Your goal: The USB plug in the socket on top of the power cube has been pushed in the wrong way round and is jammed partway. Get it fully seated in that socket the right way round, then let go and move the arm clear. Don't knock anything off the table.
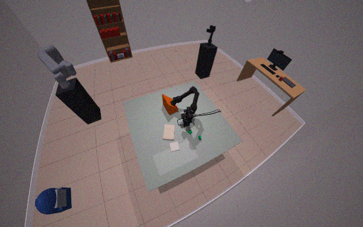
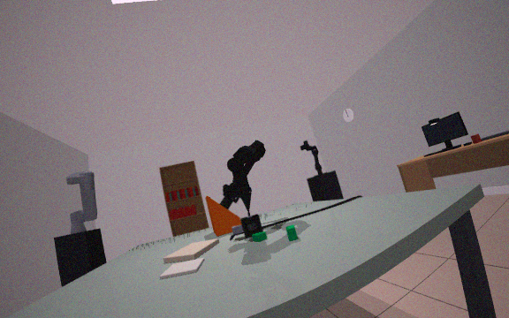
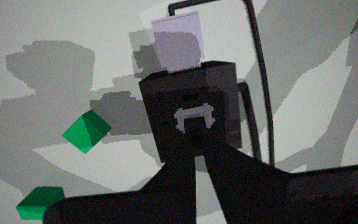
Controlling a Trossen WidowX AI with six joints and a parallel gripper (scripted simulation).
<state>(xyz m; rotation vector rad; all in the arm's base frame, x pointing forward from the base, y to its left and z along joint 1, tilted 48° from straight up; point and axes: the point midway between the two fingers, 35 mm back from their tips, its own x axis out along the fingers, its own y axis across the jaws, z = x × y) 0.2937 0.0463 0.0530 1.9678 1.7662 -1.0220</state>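
The silver USB plug lies 2 cm below my gripper tip. The rest, counted from my gripper tip: green block (13 cm ahead, 10 cm below, 2 cm to the right).
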